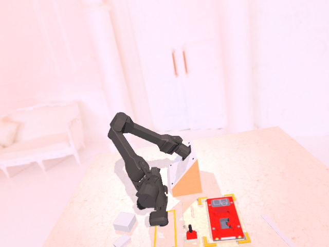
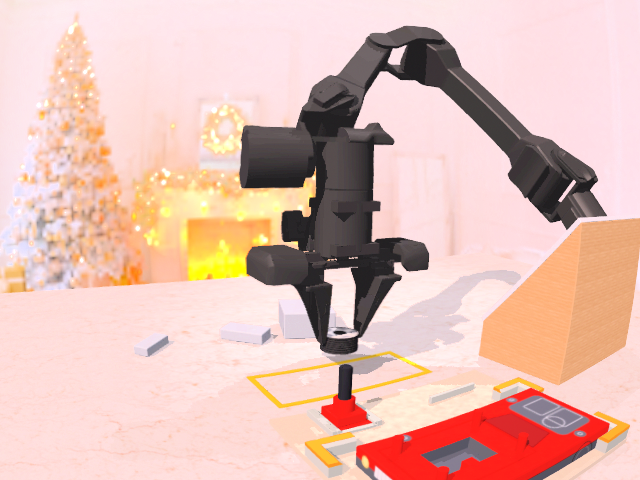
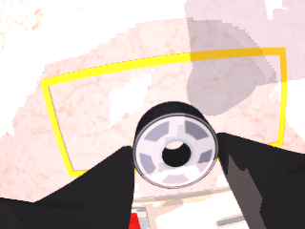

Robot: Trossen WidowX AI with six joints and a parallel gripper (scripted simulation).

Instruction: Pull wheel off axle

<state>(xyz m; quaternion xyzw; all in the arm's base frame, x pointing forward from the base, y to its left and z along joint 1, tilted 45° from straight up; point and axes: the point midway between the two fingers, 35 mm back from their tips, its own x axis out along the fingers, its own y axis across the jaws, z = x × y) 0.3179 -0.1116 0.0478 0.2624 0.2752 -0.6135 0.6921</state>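
Now: gripper tip right at the wheel. The rest, counted from my gripper tip: thin white strip 70 mm ahead, 420 mm to the left, 50 mm below; upright axle 50 mm ahead, 100 mm to the left, 10 mm below.
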